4 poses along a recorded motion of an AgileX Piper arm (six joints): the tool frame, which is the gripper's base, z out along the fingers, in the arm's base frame.
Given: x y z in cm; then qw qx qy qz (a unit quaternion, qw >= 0).
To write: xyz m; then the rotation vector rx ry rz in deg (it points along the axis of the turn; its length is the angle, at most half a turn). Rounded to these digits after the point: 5 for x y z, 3 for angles.
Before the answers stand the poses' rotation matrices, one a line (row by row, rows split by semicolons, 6 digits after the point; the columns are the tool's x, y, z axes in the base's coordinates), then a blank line. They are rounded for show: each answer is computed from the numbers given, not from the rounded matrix.
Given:
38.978 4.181 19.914 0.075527 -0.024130 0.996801 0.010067
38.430 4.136 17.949 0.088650 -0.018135 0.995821 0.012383
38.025 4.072 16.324 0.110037 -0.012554 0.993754 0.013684
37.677 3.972 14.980 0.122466 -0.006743 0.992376 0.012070
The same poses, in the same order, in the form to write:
-0.987427 -0.049626 0.150085; -0.046585 0.998633 0.023715; -0.151057 0.016425 -0.988389
-0.983625 -0.038314 0.176110; -0.033923 0.999036 0.027878; -0.177008 0.021447 -0.983976
-0.975469 -0.027963 0.218356; -0.021940 0.999310 0.029960; -0.219043 0.024434 -0.975409
-0.969913 -0.016340 0.242902; -0.010427 0.999618 0.025608; -0.243228 0.022304 -0.969713

0.38978 0.04181 0.19914 -4.146 171.278 1.730
0.38430 0.04136 0.17949 -3.092 169.787 2.111
0.38025 0.04072 0.16324 -2.114 167.336 2.304
0.37677 0.03972 0.14980 -1.127 165.915 2.018

